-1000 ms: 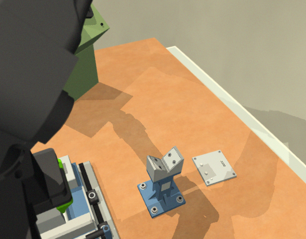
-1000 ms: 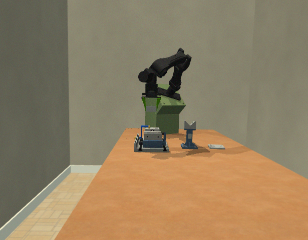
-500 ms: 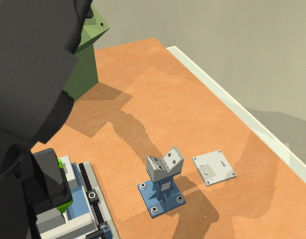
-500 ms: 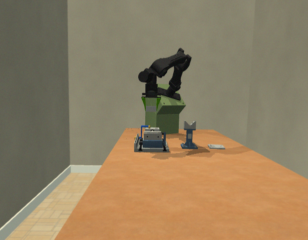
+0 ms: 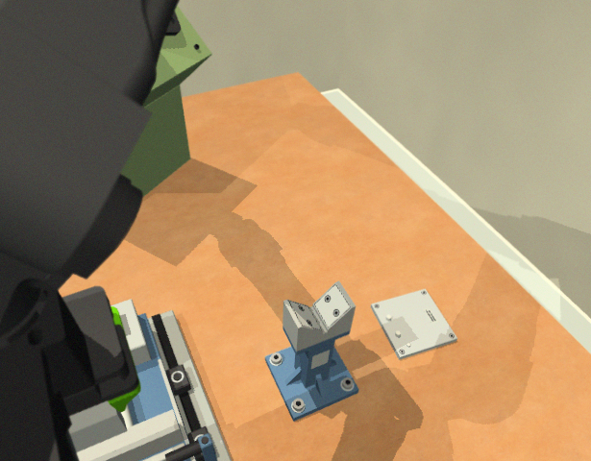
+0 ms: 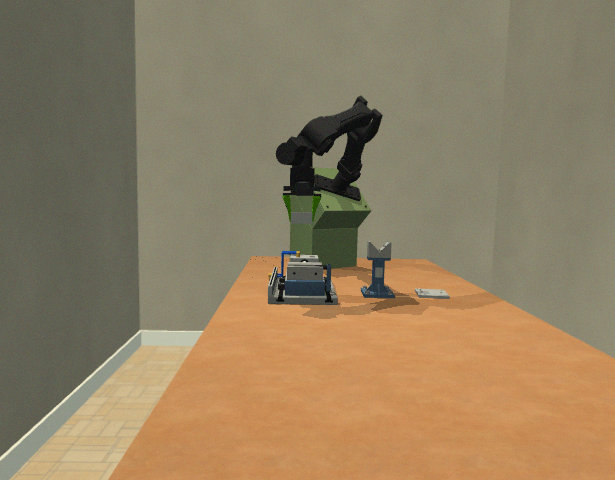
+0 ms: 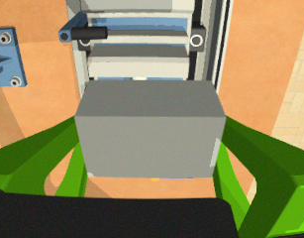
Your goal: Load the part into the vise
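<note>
Right now the moving jaw is 30 mm behind my hand, 20 mm to the left of it and 150 mm below it. The rest, counted from my hand: fixed jaw 40 mm ahead, 10 mm to the left, 150 mm below; then grey part right at my hand; then work stop 10 mm ahead, 60 mm to the left, 140 mm below.
</note>
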